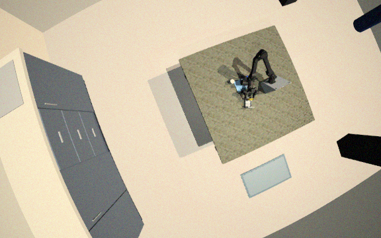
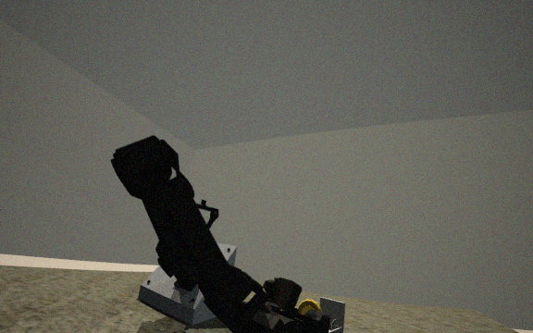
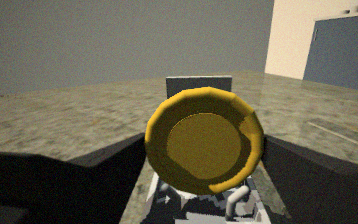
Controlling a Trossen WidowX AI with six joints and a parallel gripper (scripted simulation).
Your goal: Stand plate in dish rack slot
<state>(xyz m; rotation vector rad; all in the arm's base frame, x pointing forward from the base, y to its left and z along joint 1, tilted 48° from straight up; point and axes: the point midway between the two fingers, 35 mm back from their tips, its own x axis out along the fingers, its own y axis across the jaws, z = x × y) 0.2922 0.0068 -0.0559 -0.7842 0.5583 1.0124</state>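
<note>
The yellow plate lies 10 mm to the right of my gripper tip. Also, from my gripper tip: dish rack: 30 mm below, 20 mm to the left, 10 mm ahead; blue mat: 190 mm to the right, 50 mm below, 10 mm behind; pale object: 270 mm to the right, 90 mm ahead, 30 mm below.
</note>
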